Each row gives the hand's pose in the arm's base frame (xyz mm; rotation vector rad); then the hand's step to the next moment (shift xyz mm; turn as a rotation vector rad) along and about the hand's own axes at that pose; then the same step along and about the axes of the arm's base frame.
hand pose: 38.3 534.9 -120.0 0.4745 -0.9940 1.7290
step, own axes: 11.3 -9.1 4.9 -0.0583 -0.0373 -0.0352
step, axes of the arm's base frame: 3.3 3.7 14.5 0.0615 -0.0014 -0.0474
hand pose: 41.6 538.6 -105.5 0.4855 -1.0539 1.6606
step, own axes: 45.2 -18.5 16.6 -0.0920 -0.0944 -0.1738
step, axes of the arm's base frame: -2.2 12.3 50.0 0.1513 0.0976 -0.1231
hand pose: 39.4 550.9 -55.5 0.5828 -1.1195 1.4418
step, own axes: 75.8 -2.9 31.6 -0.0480 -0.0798 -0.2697
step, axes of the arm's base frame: -21.2 7.7 79.0 0.1514 0.2039 -0.1301
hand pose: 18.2 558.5 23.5 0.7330 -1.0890 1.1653
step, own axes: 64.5 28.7 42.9 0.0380 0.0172 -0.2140
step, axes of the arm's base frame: -38.1 -8.4 72.8 0.0447 0.2100 -0.0380
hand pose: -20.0 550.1 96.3 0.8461 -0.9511 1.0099
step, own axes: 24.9 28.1 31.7 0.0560 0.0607 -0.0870
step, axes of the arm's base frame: -28.4 -12.6 38.1 -0.0230 0.1140 0.0294
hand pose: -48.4 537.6 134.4 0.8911 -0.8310 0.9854
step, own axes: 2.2 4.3 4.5 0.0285 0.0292 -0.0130
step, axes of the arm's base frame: -4.1 -2.1 4.8 -0.0156 0.0294 0.0270
